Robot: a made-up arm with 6 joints.
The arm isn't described. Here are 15 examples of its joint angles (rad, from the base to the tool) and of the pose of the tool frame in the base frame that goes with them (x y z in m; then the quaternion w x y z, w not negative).
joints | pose
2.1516 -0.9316 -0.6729 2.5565 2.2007 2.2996 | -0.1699 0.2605 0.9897 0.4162 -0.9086 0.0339 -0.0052
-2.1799 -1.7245 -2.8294 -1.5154 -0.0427 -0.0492 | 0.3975 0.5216 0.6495 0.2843 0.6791 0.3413 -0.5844
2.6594 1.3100 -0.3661 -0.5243 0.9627 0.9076 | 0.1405 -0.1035 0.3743 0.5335 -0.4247 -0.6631 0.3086
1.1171 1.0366 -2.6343 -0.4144 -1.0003 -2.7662 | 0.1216 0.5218 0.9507 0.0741 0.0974 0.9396 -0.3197
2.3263 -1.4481 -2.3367 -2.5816 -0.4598 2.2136 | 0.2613 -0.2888 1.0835 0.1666 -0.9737 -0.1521 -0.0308
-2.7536 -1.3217 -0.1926 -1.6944 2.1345 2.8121 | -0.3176 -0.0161 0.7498 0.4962 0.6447 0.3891 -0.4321
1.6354 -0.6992 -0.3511 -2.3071 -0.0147 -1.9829 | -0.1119 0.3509 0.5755 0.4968 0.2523 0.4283 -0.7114
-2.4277 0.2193 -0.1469 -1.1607 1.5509 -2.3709 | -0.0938 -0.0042 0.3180 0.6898 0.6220 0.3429 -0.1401
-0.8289 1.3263 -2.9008 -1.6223 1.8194 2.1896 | 0.3359 -0.4737 0.7309 0.5210 0.1591 0.7065 0.4517
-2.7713 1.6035 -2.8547 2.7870 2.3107 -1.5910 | -0.5766 -0.2297 0.6901 0.2310 0.2554 -0.9324 -0.1095
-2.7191 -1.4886 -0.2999 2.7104 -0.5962 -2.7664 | -0.2973 -0.0125 0.7879 0.5007 0.3909 0.4330 0.6395
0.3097 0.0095 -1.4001 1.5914 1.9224 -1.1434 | 0.4003 0.2252 0.8507 0.6776 0.5977 0.4279 0.0213
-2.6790 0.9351 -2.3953 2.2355 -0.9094 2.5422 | -0.5728 -0.1145 0.7830 0.0583 0.4508 -0.1450 0.8789
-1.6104 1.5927 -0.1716 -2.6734 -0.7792 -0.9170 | 0.0407 0.2838 0.5821 0.4928 0.8034 -0.3341 -0.0119
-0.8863 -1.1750 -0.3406 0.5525 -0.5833 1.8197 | 0.1903 -0.2324 0.9378 0.4630 -0.8307 0.1450 0.2730
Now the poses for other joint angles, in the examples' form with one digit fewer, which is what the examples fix.
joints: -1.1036 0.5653 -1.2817 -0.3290 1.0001 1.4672
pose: 0.229 -0.368 0.469 0.374 0.185 0.023 0.908
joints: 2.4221 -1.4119 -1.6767 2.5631 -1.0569 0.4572
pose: 0.155 -0.043 1.146 0.036 0.297 -0.799 0.522
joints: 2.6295 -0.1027 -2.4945 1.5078 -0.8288 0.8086
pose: -0.071 0.136 1.291 0.048 -0.004 -0.895 0.443
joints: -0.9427 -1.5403 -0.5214 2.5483 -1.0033 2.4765
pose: -0.013 -0.199 0.914 0.506 -0.301 -0.477 -0.652
